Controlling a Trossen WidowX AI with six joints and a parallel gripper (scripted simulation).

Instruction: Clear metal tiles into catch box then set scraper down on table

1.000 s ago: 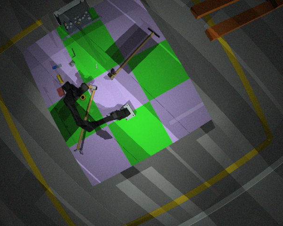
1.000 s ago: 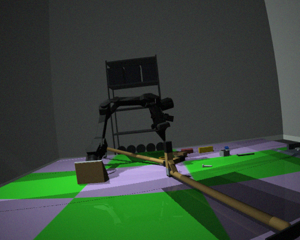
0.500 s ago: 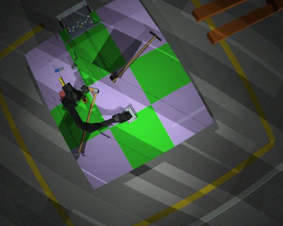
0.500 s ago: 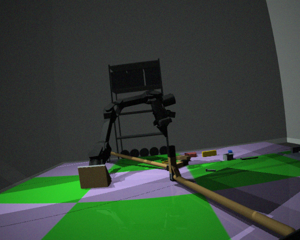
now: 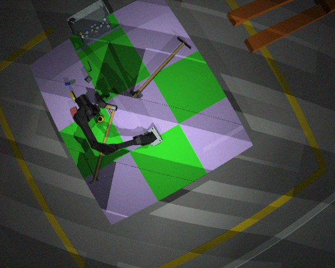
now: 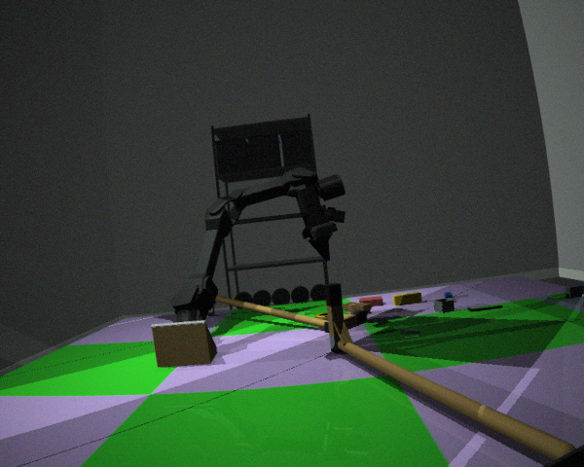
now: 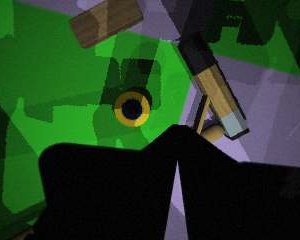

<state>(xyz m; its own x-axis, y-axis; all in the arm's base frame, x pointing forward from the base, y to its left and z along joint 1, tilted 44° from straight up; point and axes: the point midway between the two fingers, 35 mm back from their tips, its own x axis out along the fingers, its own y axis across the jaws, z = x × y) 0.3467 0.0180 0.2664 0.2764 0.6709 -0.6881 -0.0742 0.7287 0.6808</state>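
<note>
My gripper tip is 3 cm short of the long scraper, 54 cm to the left of it and 11 cm above it. Also, from my gripper tip: wooden block (9 cm ahead, 10 cm to the left, 16 cm below); yellow ring (2 cm behind, 5 cm to the left, 17 cm below); red block (16 cm ahead, 20 cm to the left, 16 cm below).
</note>
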